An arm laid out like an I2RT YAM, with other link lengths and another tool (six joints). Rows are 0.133 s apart.
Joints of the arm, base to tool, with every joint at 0 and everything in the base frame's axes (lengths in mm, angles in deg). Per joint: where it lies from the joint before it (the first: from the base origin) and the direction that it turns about. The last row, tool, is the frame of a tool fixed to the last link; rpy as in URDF.
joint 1: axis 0 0 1 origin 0 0 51.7
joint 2: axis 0 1 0 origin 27.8 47.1 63.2
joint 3: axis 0 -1 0 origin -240.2 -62.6 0
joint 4: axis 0 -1 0 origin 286.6 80.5 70.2
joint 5: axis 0 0 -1 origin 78.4 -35.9 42.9
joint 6: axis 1 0 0 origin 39.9 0 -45.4
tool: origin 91 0 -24 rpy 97.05 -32.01 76.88
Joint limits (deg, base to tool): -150..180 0..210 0..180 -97..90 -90..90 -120..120
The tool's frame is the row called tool.
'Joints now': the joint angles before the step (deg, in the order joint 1, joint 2, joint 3, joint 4, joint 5, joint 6). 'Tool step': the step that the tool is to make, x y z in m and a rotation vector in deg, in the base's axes. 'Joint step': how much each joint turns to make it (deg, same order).
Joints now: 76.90 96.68 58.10 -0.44 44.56 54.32
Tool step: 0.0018 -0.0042 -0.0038 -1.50 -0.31 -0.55
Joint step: -0.17 0.17 -0.19 -0.78 0.70 -0.36
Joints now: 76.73 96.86 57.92 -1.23 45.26 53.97
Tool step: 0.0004 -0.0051 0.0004 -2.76 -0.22 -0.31
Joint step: 0.00 -0.19 0.78 -3.16 0.79 -0.62
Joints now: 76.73 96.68 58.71 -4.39 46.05 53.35
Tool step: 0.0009 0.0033 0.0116 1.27 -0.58 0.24
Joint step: 0.00 -0.89 0.68 0.18 0.00 -0.53
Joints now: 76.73 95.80 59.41 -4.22 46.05 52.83
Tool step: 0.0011 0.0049 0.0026 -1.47 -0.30 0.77
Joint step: 0.00 1.06 1.95 -1.23 -0.17 -1.41
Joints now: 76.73 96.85 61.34 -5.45 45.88 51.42
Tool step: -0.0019 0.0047 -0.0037 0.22 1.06 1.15
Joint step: 0.00 0.80 0.46 0.25 -1.58 0.09
